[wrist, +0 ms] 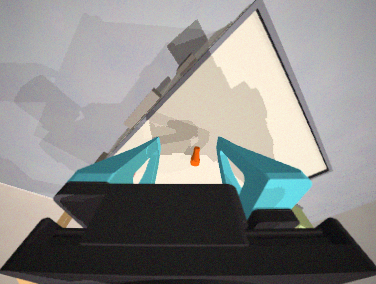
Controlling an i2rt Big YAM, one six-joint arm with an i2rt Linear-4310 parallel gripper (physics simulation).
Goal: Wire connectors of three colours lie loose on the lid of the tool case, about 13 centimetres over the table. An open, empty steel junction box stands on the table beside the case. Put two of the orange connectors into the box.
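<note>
An orange connector lies on the cream lid of the tool case, in the lower middle of the wrist view. My gripper is open, with its two teal fingers wide apart. The connector shows in the gap between the fingers, a little nearer the right one, and neither finger touches it. How high the fingertips stand over the lid is hard to tell. The lower part of the lid is hidden behind the fingers and the black gripper body. The steel junction box does not show in this view.
The lid has a raised grey rim with a dark inner edge. Latches and a handle stick out along the case's left side. Shadows fall across the lid and the grey surface around it. Small tan and green parts show at the lower edges.
</note>
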